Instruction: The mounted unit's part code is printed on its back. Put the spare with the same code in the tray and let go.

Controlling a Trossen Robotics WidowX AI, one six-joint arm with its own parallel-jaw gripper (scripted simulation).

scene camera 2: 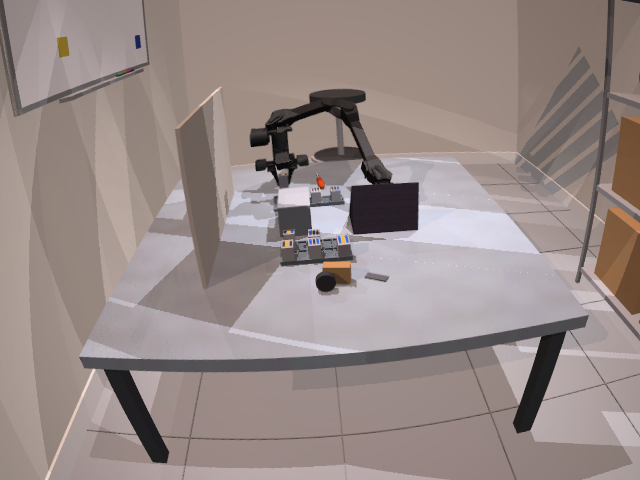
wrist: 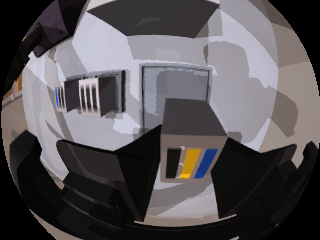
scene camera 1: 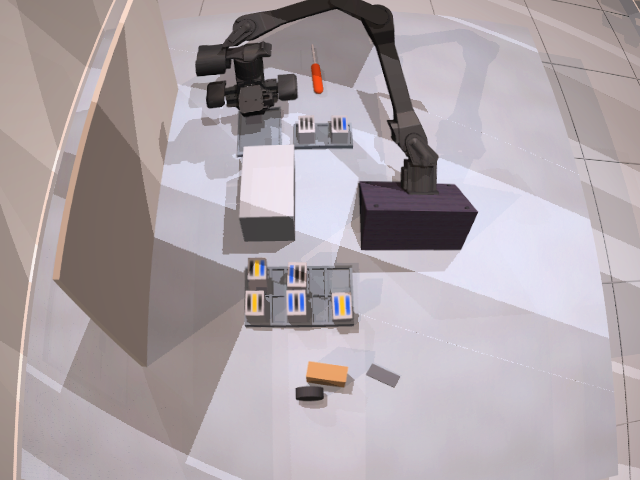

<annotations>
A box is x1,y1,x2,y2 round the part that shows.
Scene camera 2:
my gripper: [255,143,308,185]
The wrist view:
my gripper: [9,124,318,239]
spare block: [160,99,227,183], held by my gripper
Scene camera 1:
my gripper: [206,68,297,116]
</annotations>
